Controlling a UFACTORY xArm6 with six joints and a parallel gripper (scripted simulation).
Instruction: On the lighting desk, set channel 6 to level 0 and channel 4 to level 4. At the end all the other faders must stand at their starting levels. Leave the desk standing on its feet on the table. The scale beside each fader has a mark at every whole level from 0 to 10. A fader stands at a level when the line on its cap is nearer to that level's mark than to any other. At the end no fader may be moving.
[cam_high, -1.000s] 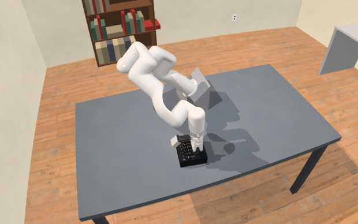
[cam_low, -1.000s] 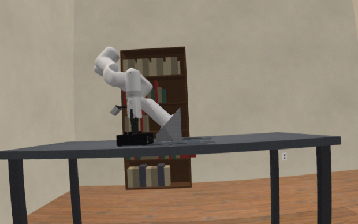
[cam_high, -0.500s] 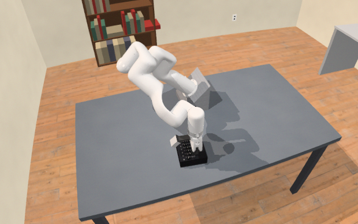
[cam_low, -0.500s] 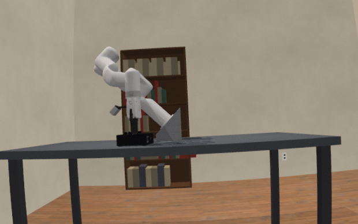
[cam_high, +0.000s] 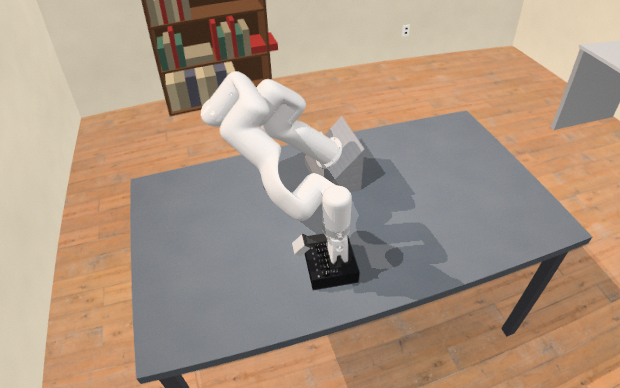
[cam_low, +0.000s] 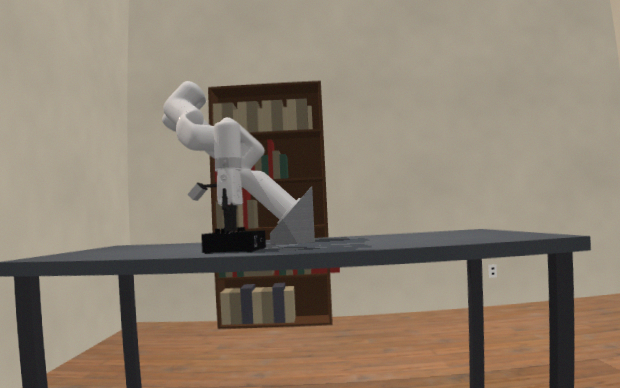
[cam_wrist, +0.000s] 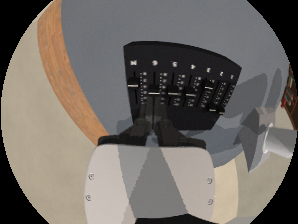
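My hand is 50 mm past the fader, 20 mm to the left of it and 10 mm above it.
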